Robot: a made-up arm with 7 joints. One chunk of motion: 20 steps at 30 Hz.
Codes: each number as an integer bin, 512 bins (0 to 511) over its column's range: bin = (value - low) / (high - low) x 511, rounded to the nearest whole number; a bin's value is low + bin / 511 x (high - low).
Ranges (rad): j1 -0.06..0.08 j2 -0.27..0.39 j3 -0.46..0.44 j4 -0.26..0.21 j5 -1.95..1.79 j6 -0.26..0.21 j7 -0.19..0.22
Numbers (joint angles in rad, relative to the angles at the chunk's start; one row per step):
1: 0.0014 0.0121 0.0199 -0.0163 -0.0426 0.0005 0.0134
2: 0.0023 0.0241 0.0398 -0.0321 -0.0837 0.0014 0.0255
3: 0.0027 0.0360 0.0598 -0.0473 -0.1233 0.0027 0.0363
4: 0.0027 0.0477 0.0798 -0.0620 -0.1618 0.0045 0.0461
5: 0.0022 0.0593 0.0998 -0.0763 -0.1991 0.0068 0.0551
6: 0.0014 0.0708 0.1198 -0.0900 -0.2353 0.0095 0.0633
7: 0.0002 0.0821 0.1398 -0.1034 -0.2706 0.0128 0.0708
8: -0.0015 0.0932 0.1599 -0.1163 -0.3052 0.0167 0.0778
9: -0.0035 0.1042 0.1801 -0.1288 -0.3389 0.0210 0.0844
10: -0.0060 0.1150 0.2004 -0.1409 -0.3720 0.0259 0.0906
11: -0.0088 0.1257 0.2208 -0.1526 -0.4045 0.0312 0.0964
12: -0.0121 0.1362 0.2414 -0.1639 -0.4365 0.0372 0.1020
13: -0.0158 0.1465 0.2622 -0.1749 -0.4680 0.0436 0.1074
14: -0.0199 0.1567 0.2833 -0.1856 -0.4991 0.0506 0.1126
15: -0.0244 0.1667 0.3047 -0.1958 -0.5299 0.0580 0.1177
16: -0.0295 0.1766 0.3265 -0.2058 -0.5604 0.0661 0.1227
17: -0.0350 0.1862 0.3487 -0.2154 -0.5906 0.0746 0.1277
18: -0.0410 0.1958 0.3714 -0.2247 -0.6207 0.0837 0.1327
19: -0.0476 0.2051 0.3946 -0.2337 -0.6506 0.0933 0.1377
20: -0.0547 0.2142 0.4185 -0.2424 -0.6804 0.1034 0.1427
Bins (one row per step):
1: 224 218 272 265 261 283 254
2: 227 228 284 248 255 284 269
3: 229 237 295 231 250 286 282
4: 229 246 306 215 244 288 294
5: 227 255 318 200 239 290 305
6: 224 264 329 185 234 293 316
7: 220 273 341 170 229 297 325
8: 214 281 352 156 225 301 334
9: 206 290 363 143 220 306 342
10: 197 298 375 129 216 311 350
11: 187 306 387 117 211 317 357
12: 175 314 398 104 207 323 364
13: 161 322 410 93 202 330 371
14: 146 330 422 81 198 338 377
15: 130 338 434 70 194 346 383
16: 111 346 447 59 190 355 390
17: 91 353 459 48 186 364 396
18: 69 361 472 38 182 374 402
19: 45 368 485 29 178 384 408
20: 19 375 499 19 173 395 415

